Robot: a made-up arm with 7 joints. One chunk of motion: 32 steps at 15 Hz.
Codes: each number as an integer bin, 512 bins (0 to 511) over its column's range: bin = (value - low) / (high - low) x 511, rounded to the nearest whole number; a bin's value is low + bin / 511 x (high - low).
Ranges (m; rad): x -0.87..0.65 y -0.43..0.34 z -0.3..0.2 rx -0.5..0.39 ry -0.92..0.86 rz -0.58..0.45
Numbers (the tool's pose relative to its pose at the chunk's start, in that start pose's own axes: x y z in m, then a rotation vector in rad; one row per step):
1: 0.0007 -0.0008 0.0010 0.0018 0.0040 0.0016
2: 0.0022 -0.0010 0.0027 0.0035 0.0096 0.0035
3: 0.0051 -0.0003 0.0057 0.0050 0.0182 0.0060
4: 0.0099 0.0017 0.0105 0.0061 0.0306 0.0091
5: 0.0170 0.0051 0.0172 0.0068 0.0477 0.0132
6: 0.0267 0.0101 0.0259 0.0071 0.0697 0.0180
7: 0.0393 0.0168 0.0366 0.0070 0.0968 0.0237
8: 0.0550 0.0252 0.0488 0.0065 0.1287 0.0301
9: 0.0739 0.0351 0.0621 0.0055 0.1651 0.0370
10: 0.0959 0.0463 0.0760 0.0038 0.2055 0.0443
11: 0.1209 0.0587 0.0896 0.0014 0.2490 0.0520
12: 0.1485 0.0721 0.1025 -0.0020 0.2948 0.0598
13: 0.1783 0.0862 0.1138 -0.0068 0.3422 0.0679
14: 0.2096 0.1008 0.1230 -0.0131 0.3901 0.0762
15: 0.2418 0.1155 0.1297 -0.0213 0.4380 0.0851
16: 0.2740 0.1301 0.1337 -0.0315 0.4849 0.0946
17: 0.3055 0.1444 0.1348 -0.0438 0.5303 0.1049
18: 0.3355 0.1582 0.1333 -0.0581 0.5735 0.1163
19: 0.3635 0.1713 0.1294 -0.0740 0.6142 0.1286
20: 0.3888 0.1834 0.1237 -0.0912 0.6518 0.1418
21: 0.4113 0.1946 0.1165 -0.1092 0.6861 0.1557
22: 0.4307 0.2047 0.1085 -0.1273 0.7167 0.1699
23: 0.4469 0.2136 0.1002 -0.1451 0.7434 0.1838
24: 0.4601 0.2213 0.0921 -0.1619 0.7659 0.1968
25: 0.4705 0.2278 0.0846 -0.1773 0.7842 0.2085
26: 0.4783 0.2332 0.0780 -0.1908 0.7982 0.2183
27: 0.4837 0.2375 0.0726 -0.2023 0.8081 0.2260
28: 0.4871 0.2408 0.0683 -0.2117 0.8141 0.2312
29: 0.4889 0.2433 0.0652 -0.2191 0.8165 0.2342
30: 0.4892 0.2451 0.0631 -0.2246 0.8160 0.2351
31: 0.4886 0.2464 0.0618 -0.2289 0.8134 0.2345
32: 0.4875 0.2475 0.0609 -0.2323 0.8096 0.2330
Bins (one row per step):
1: 293 285 308 288 265 289
2: 293 285 309 289 267 289
3: 294 285 312 290 269 291
4: 296 286 317 291 273 292
5: 298 289 324 291 278 294
6: 301 292 333 291 284 297
7: 306 297 344 291 292 300
8: 311 302 356 291 301 303
9: 317 309 370 290 312 306
10: 325 316 384 289 323 310
11: 333 324 398 288 336 314
12: 342 333 411 286 349 317
13: 352 343 423 283 362 321
14: 363 352 432 280 376 326
15: 374 362 439 275 390 330
16: 385 372 443 269 403 335
17: 395 381 444 262 416 340
18: 405 390 443 254 429 345
19: 415 399 439 245 440 352
20: 423 407 433 235 451 358
21: 431 415 426 224 461 365
22: 437 421 417 214 470 372
23: 443 427 409 204 478 379
24: 447 432 401 194 484 385
25: 451 437 393 185 489 391
26: 453 440 386 178 493 396
27: 455 443 381 171 496 400
28: 456 445 376 166 498 402
29: 457 447 373 161 499 404
30: 457 448 371 158 498 404
31: 457 449 370 156 498 404
32: 456 450 369 154 497 403

